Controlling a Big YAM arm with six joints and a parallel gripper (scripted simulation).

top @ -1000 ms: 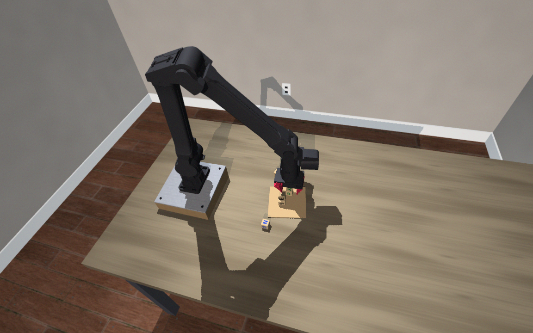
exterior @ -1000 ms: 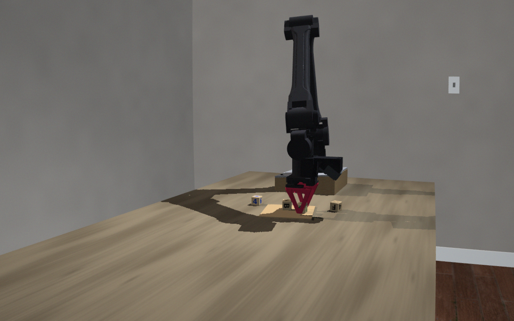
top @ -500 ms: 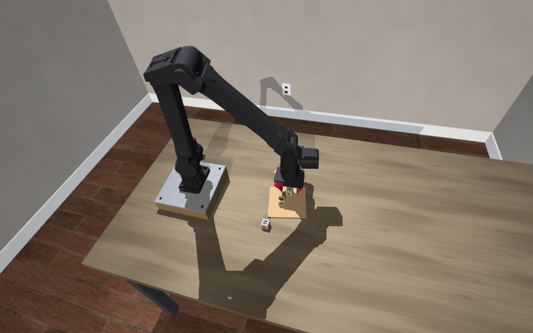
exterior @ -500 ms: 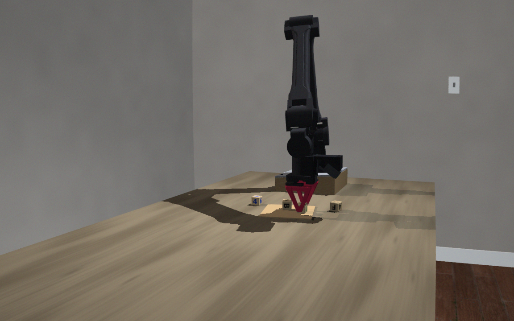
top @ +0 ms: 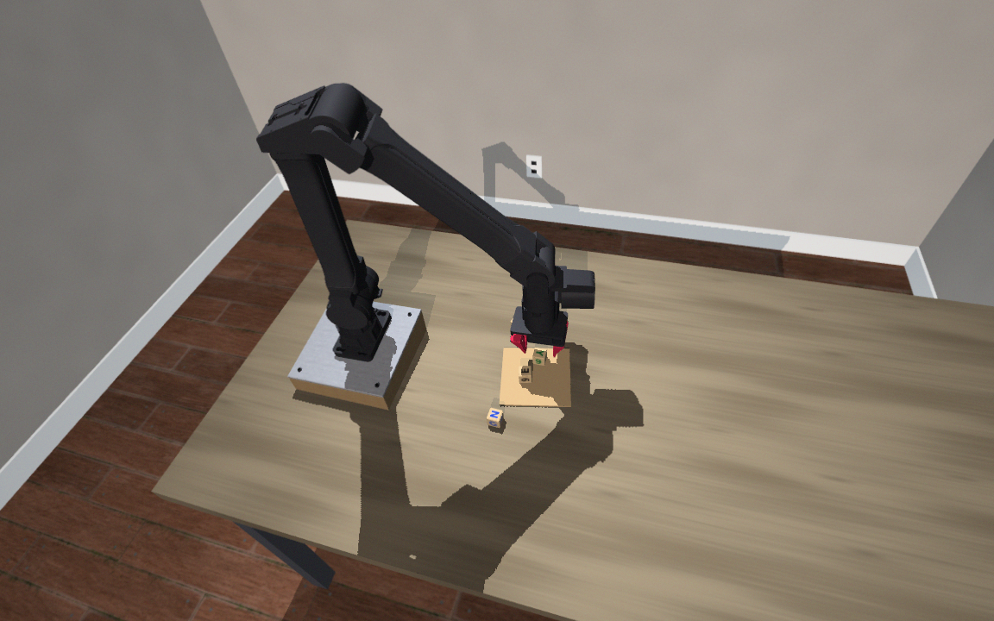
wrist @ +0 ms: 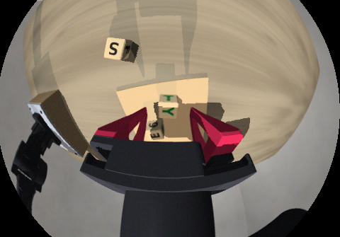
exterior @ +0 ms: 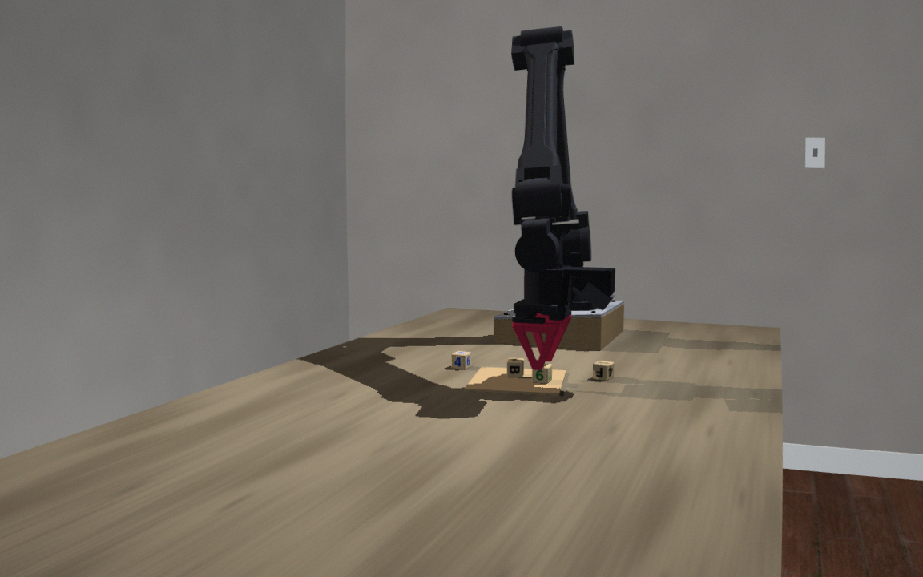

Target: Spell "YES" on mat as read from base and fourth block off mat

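My hand is 40 mm to the left of the tan mat and 40 mm above it.
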